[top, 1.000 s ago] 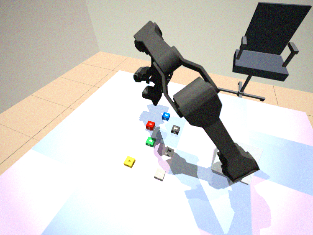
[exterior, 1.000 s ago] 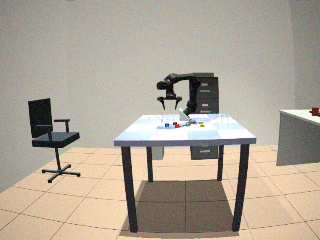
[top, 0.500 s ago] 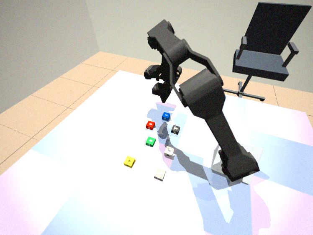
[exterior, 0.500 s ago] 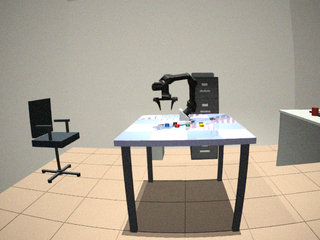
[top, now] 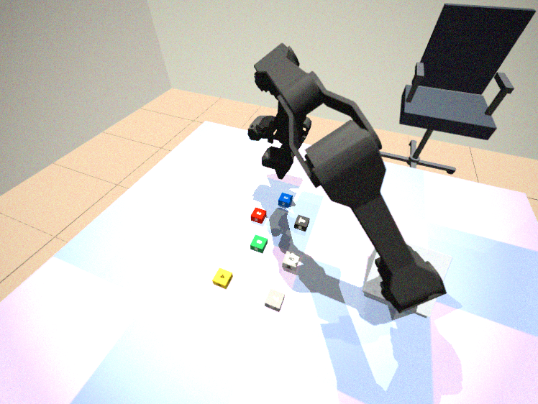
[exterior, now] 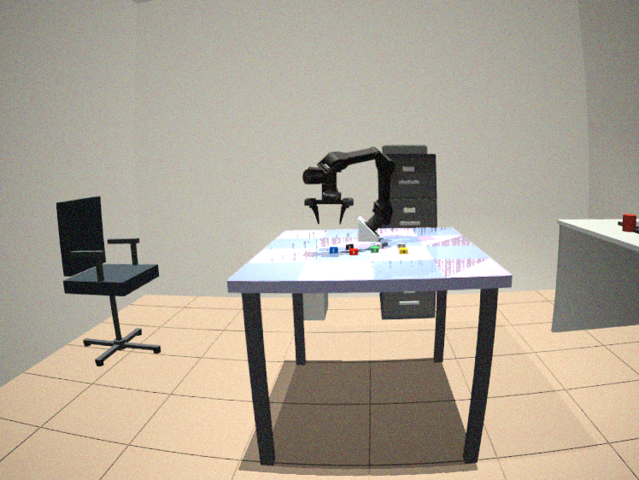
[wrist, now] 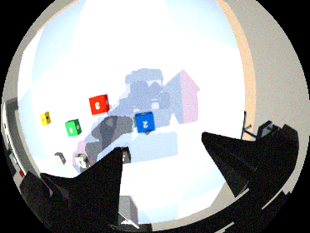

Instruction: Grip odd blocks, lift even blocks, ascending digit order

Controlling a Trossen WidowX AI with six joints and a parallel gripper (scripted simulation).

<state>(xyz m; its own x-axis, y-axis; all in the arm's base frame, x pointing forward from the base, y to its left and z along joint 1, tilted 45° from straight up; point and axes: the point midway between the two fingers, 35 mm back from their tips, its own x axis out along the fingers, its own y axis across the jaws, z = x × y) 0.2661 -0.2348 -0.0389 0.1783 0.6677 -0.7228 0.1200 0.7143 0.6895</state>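
Right now the blue block is 100 mm below my gripper tip, 10 mm to the left of it and 10 mm behind it. The rest, counted from my gripper tip: green block (170 mm to the left, 100 mm below, 20 mm ahead); black block (100 mm below, 80 mm to the left, 70 mm behind); red block (100 mm below, 90 mm to the left, 50 mm ahead).
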